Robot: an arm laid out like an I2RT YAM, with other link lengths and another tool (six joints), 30 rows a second.
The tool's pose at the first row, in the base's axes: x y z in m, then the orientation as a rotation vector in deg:
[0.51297, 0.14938, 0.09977, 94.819, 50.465, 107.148]
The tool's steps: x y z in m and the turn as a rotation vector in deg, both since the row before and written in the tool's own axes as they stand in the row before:
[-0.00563, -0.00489, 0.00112, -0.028, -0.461, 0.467]
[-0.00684, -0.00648, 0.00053, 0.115, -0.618, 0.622]
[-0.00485, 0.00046, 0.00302, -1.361, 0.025, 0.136]
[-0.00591, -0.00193, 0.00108, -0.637, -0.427, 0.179]
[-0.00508, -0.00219, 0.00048, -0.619, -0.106, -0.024]
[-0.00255, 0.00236, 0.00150, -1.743, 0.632, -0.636]
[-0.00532, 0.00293, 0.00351, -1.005, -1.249, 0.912]
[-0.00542, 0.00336, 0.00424, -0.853, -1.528, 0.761]
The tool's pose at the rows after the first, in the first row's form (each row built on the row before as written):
[0.51462, 0.14875, 0.09244, 95.512, 49.933, 107.008]
[0.51572, 0.14829, 0.08308, 96.526, 49.382, 106.791]
[0.51935, 0.14491, 0.08021, 95.787, 47.844, 107.078]
[0.52110, 0.14215, 0.07481, 95.872, 46.870, 106.853]
[0.52212, 0.14010, 0.06975, 95.564, 46.187, 106.802]
[0.52395, 0.13679, 0.06979, 93.551, 45.038, 107.164]
[0.52807, 0.13123, 0.06863, 94.564, 42.836, 106.693]
[0.53276, 0.12525, 0.06766, 95.772, 40.780, 105.816]

